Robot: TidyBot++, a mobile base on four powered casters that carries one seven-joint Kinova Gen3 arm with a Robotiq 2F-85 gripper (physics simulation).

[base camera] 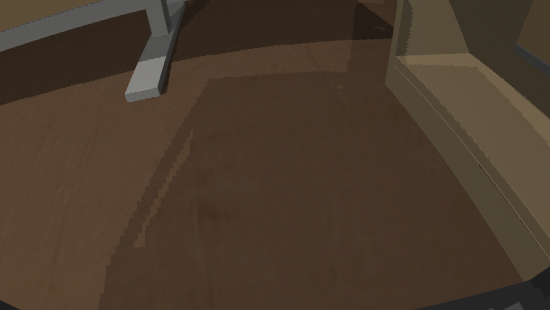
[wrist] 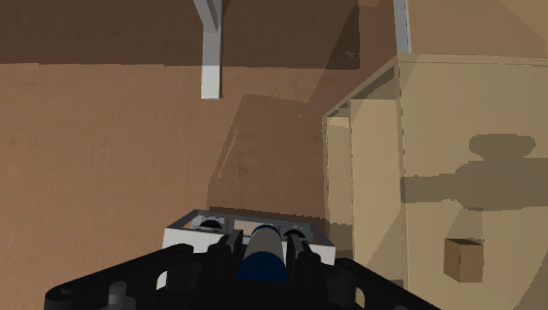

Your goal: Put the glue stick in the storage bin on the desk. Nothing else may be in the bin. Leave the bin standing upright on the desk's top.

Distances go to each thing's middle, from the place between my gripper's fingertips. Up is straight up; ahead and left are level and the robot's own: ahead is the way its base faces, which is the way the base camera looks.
I see the glue stick (wrist: 263, 261) 1 cm behind my hand and 2 cm above it. The rest, counted from my hand: brown box (wrist: 463, 259) (8 cm behind, 40 cm to the right, 25 cm below).
